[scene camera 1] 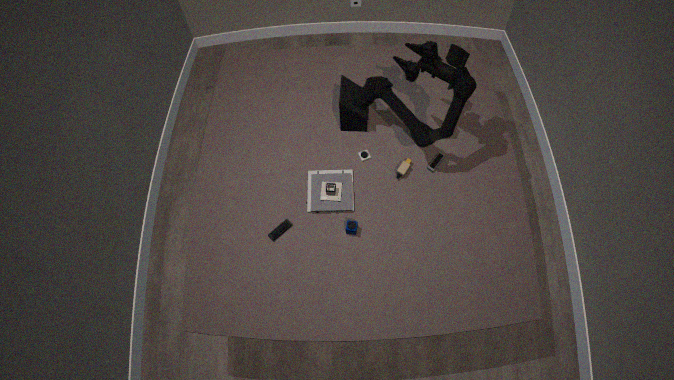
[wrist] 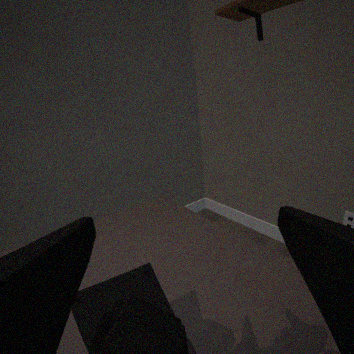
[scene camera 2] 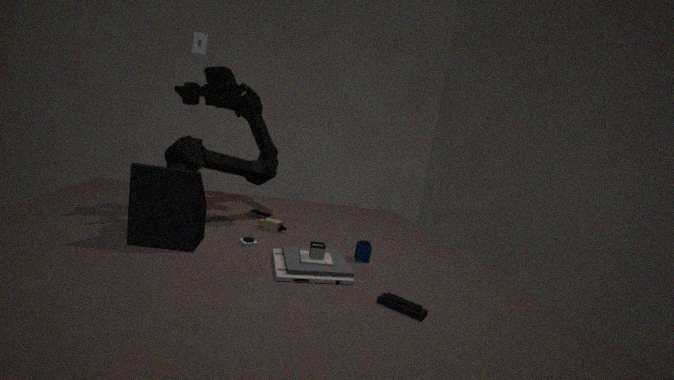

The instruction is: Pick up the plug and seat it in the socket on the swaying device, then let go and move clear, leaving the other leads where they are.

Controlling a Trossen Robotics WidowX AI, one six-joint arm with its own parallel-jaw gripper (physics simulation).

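My gripper is open and empty, raised high beyond the arm's base and apart from the small objects. A beige block with a yellow end and a black tip lies on the floor; it looks like the plug. A blue block with a dark top stands near the device. The device has a grey platform over a white base. A small grey box with a dark-rimmed top, seemingly the socket, stands upright on it.
A small white square with a black disc lies between the device and the arm's base. A dark bar and a dark, phone-like piece also lie there. A shelf is on the wall.
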